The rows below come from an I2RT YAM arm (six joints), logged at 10 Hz.
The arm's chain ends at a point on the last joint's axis. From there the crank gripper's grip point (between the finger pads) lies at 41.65 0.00 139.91 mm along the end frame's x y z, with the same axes.
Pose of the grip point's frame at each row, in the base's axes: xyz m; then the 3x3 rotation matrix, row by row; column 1 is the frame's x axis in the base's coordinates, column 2 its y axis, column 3 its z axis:
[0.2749 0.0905 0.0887], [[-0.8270 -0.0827 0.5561], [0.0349 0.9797 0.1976], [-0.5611 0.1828 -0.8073]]
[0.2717 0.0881 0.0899], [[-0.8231 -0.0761 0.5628], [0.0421 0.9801 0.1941], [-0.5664 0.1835 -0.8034]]
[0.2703 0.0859 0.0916], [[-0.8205 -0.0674 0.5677], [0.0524 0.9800 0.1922], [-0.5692 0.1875 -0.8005]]
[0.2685 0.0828 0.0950], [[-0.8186 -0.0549 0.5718], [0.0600 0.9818 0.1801], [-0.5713 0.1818 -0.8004]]
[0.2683 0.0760 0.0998], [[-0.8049 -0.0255 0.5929], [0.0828 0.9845 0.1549], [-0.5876 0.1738 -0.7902]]
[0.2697 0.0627 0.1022], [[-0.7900 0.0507 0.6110], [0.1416 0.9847 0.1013], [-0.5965 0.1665 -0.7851]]
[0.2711 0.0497 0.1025], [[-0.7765 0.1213 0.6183], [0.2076 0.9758 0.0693], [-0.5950 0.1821 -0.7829]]
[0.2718 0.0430 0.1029], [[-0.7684 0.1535 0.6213], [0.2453 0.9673 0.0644], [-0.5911 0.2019 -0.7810]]
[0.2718 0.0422 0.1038], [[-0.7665 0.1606 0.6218], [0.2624 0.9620 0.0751], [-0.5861 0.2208 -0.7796]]
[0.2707 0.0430 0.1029], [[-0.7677 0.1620 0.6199], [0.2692 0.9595 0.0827], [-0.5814 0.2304 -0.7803]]
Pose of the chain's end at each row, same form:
[0.2315 0.0614 0.2250], [[-0.8270 -0.0827 0.5561], [0.0349 0.9797 0.1976], [-0.5611 0.1828 -0.8073]]
[0.2272 0.0592 0.2259], [[-0.8231 -0.0761 0.5628], [0.0421 0.9801 0.1941], [-0.5664 0.1835 -0.8034]]
[0.2250 0.0568 0.2273], [[-0.8205 -0.0674 0.5677], [0.0524 0.9800 0.1922], [-0.5692 0.1875 -0.8005]]
[0.2226 0.0551 0.2308], [[-0.8186 -0.0549 0.5718], [0.0600 0.9818 0.1801], [-0.5713 0.1818 -0.8004]]
[0.2189 0.0509 0.2348], [[-0.8049 -0.0255 0.5929], [0.0828 0.9845 0.1549], [-0.5876 0.1738 -0.7902]]
[0.2171 0.0426 0.2369], [[-0.7900 0.0507 0.6110], [0.1416 0.9847 0.1013], [-0.5965 0.1665 -0.7851]]
[0.2169 0.0314 0.2368], [[-0.7765 0.1213 0.6183], [0.2076 0.9758 0.0693], [-0.5950 0.1821 -0.7829]]
[0.2169 0.0238 0.2368], [[-0.7684 0.1535 0.6213], [0.2453 0.9673 0.0644], [-0.5911 0.2019 -0.7810]]
[0.2167 0.0208 0.2373], [[-0.7665 0.1606 0.6218], [0.2624 0.9620 0.0751], [-0.5861 0.2208 -0.7796]]
[0.2159 0.0202 0.2363], [[-0.7677 0.1620 0.6199], [0.2692 0.9595 0.0827], [-0.5814 0.2304 -0.7803]]

